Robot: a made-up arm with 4 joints. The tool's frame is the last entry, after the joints.
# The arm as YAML. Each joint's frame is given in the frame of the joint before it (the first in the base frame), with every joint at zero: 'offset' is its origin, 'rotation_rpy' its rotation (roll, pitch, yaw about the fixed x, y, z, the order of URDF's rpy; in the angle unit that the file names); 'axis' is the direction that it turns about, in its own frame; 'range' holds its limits. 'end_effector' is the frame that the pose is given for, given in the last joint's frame.
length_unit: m
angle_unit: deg
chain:
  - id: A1
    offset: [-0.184, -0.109, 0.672]
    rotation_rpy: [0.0, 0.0, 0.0]
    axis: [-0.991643, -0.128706, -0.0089]
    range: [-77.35, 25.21]
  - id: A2
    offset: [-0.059, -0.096, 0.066]
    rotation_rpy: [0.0, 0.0, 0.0]
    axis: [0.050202, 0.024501, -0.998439]
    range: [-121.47, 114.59]
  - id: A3
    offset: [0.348, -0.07, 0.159]
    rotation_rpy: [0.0, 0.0, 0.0]
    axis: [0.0, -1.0, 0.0]
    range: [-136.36, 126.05]
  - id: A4
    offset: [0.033, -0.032, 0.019]
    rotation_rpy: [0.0, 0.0, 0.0]
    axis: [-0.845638, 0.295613, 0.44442]
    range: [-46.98, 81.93]
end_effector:
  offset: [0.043, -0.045, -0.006]
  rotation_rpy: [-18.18, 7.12, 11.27]
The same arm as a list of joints. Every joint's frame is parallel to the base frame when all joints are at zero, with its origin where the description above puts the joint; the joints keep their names.
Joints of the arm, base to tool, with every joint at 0 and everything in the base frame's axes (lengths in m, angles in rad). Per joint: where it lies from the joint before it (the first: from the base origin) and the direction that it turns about. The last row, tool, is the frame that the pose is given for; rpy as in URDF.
A1: axis -0.991643 -0.128706 -0.0089 xyz -0.184 -0.109 0.672
A2: axis 0.050202 0.024501 -0.998439 xyz -0.059 -0.096 0.066
A3: axis -y xyz 0.348 -0.07 0.159
A4: axis -0.845638 0.295613 0.44442 xyz 0.033 -0.032 0.019
tool: xyz 0.043 -0.045 -0.006 rpy -0.3173 0.1243 0.1967
Joint limits (rad, base to tool): -1.35..0.44 -2.1201..2 -2.3799..2.2 -0.82..1.4299

